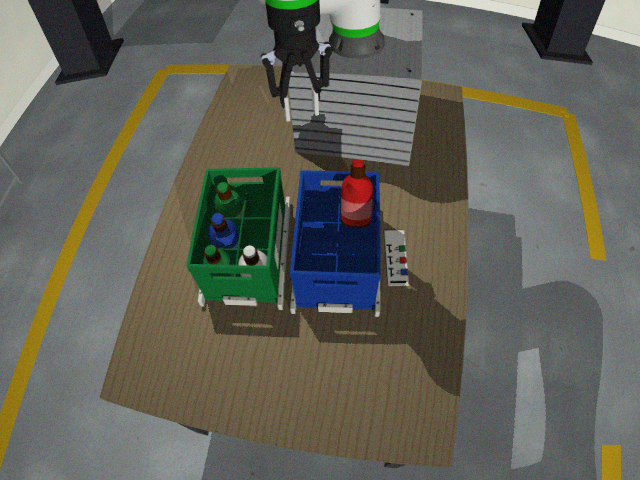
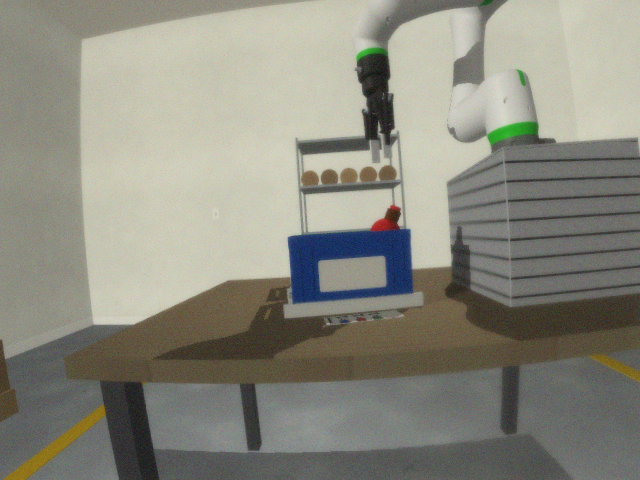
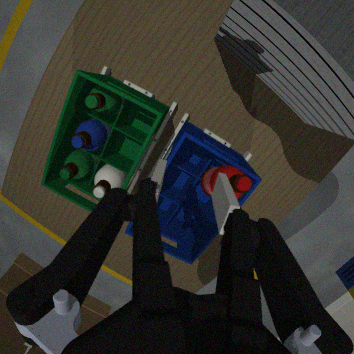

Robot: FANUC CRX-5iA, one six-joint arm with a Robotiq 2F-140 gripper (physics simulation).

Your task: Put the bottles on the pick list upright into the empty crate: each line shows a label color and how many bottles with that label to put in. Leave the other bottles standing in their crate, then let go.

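Pixels of known places: gripper, between the fingertips: (image 1: 301, 114) (image 2: 381, 160) (image 3: 189, 178); arm's base, origin of its link: (image 1: 357, 42).
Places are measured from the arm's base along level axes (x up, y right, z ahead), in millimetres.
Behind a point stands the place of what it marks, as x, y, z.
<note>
A red bottle (image 1: 356, 198) @(-151, 27, 416) (image 2: 386, 225) @(-142, -8, 387) (image 3: 211, 181) @(-161, 56, 395) is in the back right of the blue crate (image 1: 336, 294) @(-249, 78, 606) (image 2: 300, 268) @(-222, -14, 590), leaning toward the robot base, its top above the rim. The green crate (image 1: 237, 285) @(-239, 302, 584) holds a green bottle (image 1: 230, 203) @(-208, 330, 376) (image 3: 106, 100) @(-202, 327, 347) at back left, a blue bottle (image 1: 223, 236) @(-208, 338, 471) (image 3: 93, 133) @(-206, 330, 428) at middle left, a green bottle (image 1: 211, 254) @(-166, 351, 543) (image 3: 79, 162) @(-207, 341, 511) at front left and a white bottle (image 1: 251, 257) @(-172, 260, 549) (image 3: 110, 176) @(-209, 258, 510) at front right. The pick list (image 1: 392, 237) @(-326, -72, 414) shows one green, one red, one blue. My gripper (image 1: 301, 113) @(42, 140, 334) (image 2: 381, 155) @(42, 140, 334) is partly open and empty, high behind the crates.
The striped robot pedestal (image 1: 356, 124) @(-183, 9, 143) (image 2: 568, 222) @(-160, -172, 34) stands behind the blue crate. White brackets (image 1: 283, 258) @(-298, 204, 483) edge both crates on the wooden table (image 1: 279, 382) @(-327, 212, 791) (image 2: 248, 369) @(-343, -232, 694). A shelf unit (image 2: 348, 187) with round items stands in the background.
</note>
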